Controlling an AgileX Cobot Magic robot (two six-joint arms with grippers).
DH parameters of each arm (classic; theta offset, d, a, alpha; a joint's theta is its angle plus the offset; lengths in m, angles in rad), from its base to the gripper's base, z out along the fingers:
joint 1: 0 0.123 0 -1.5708
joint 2: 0.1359 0 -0.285 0
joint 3: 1.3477 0 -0.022 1.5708
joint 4: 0 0.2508 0 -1.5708
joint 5: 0 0 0.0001 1.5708
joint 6: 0 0.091 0 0
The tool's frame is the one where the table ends.
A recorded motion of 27 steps. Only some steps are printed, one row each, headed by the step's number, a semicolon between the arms.
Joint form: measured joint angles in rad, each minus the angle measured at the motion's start. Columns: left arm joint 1, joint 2, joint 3, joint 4, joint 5, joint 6; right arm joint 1, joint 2, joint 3, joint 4, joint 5, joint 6.
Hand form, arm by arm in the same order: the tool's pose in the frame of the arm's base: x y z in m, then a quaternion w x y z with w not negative. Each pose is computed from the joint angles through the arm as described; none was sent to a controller.
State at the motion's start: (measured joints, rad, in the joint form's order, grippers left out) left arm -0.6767 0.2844 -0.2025 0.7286 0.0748 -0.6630; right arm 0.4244 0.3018 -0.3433 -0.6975 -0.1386 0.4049
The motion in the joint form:
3: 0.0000 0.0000 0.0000 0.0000 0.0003 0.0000; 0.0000 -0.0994 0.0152 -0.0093 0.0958 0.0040
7: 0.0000 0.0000 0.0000 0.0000 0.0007 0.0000; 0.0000 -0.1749 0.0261 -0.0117 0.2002 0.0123
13: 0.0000 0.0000 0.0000 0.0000 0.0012 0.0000; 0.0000 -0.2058 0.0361 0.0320 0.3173 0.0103
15: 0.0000 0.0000 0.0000 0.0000 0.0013 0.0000; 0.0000 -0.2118 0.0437 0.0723 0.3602 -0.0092
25: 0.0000 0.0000 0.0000 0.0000 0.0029 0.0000; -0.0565 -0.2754 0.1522 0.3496 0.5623 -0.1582
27: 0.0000 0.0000 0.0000 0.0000 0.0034 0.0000; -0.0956 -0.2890 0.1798 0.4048 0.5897 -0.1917
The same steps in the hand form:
3: 0.0662 -0.0473 0.2579 0.66213 0.24629 0.68168 -0.19037; 0.0536 0.0269 0.3141 0.78615 -0.22749 0.57166 0.05853
7: 0.0662 -0.0473 0.2579 0.66205 0.24623 0.68181 -0.19025; 0.0457 0.0166 0.3076 0.78273 -0.20268 0.58709 0.03978
13: 0.0663 -0.0472 0.2579 0.66195 0.24617 0.68197 -0.19010; 0.0453 0.0095 0.2973 0.75942 -0.17274 0.62636 0.03341
15: 0.0663 -0.0472 0.2579 0.66193 0.24616 0.68200 -0.19006; 0.0461 0.0079 0.2916 0.74583 -0.16373 0.64479 0.03424
25: 0.0663 -0.0471 0.2578 0.66162 0.24595 0.68251 -0.18957; 0.0468 0.0043 0.2394 0.65161 -0.12041 0.74770 0.04309
27: 0.0663 -0.0471 0.2577 0.66153 0.24589 0.68267 -0.18942; 0.0465 0.0037 0.2280 0.63378 -0.10661 0.76513 0.03921

